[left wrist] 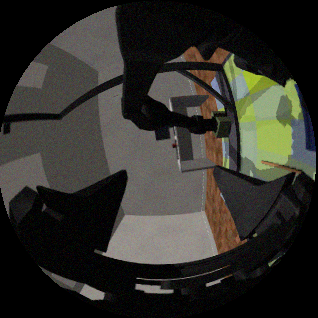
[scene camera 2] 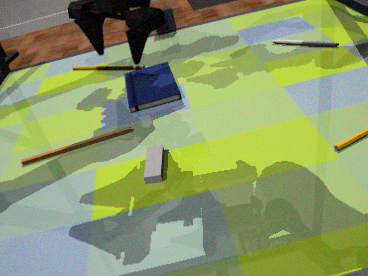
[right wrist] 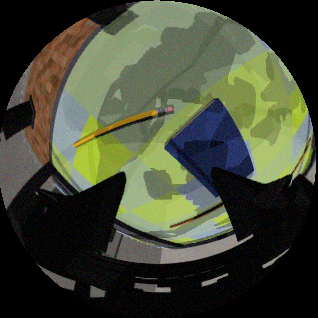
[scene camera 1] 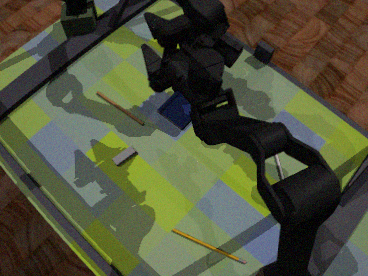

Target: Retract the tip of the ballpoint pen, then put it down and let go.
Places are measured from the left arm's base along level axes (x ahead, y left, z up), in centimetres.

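Pixels of known places: left gripper, between the fingertips: point(left wrist: 171, 172) point(scene camera 1: 144, 29); right gripper, between the fingertips: point(scene camera 2: 118, 59) point(right wrist: 169, 173); right arm's base, origin of its link: point(left wrist: 213, 123) point(scene camera 1: 76, 7).
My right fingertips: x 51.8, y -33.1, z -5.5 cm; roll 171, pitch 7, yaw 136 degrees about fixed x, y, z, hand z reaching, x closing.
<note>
For each thing: its top centre in the pictures, then the offset to it from my right fingertips.
- ballpoint pen, centre of its top: point(scene camera 2: 303, 40) point(scene camera 1: 280, 165) dy +4.2, dx -35.4, dz -4.0 cm
- blue notebook, centre of its top: point(right wrist: 220, 161) point(scene camera 2: 150, 82) point(scene camera 1: 185, 102) dy +5.6, dx -4.6, dz -3.7 cm
- brown stick, centre of its top: point(scene camera 2: 75, 144) point(scene camera 1: 119, 107) point(right wrist: 193, 219) point(left wrist: 279, 166) dy +18.6, dx +8.8, dz -4.2 cm
- pale eraser block, centre of its top: point(scene camera 2: 153, 160) point(scene camera 1: 123, 155) dy +28.4, dx -2.7, dz -3.7 cm
The ballpoint pen point(scene camera 1: 279, 166) point(scene camera 2: 305, 43), pale and thin, lies flat on the table. In scene camera 1 it shows through a gap in the left arm; in scene camera 2 it is at the upper right, its narrow end to the left. Whether its tip is out is too small to tell. My left gripper point(scene camera 1: 146, 31) point(left wrist: 171, 172) is open and empty, raised well away from the pen. My right gripper point(scene camera 2: 119, 57) point(right wrist: 169, 173) is open and empty, above the table near the blue notebook and a yellow pencil, far from the pen.
The blue notebook point(scene camera 1: 175, 110) point(scene camera 2: 152, 86) point(right wrist: 212, 145) lies beside the yellow pencil point(scene camera 2: 107, 67) point(right wrist: 125, 123). A brown stick point(scene camera 1: 120, 108) point(scene camera 2: 77, 146), a pale eraser block point(scene camera 1: 125, 156) point(scene camera 2: 154, 164) and another yellow pencil point(scene camera 1: 210, 246) point(scene camera 2: 352, 139) also lie on the table.
</note>
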